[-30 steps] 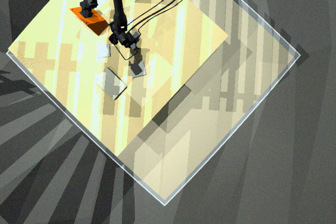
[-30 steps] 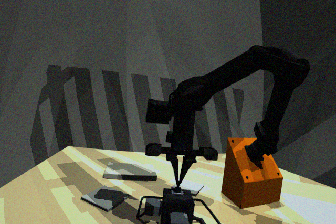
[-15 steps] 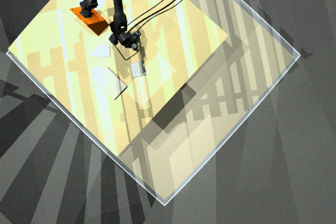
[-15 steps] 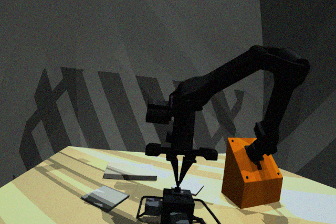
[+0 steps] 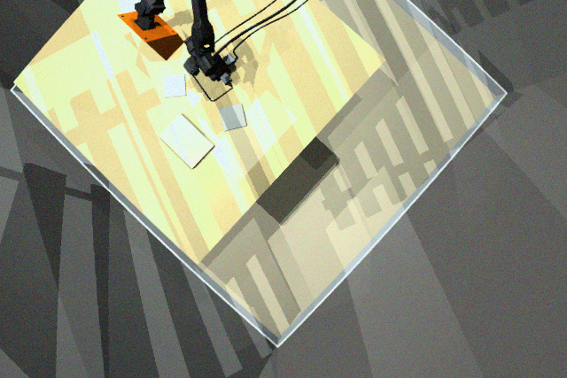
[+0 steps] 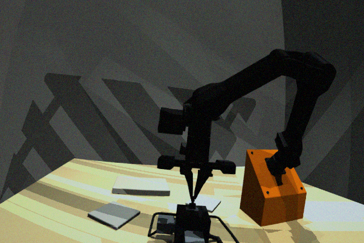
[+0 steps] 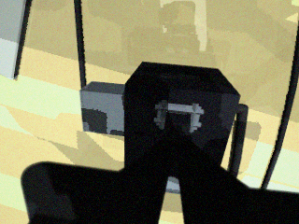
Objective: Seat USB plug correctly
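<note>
Right now the dark USB plug is 2 cm below my gripper tip. Round my gripper tip: plate 20 cm ahead, 10 cm to the right, 10 cm below.
</note>
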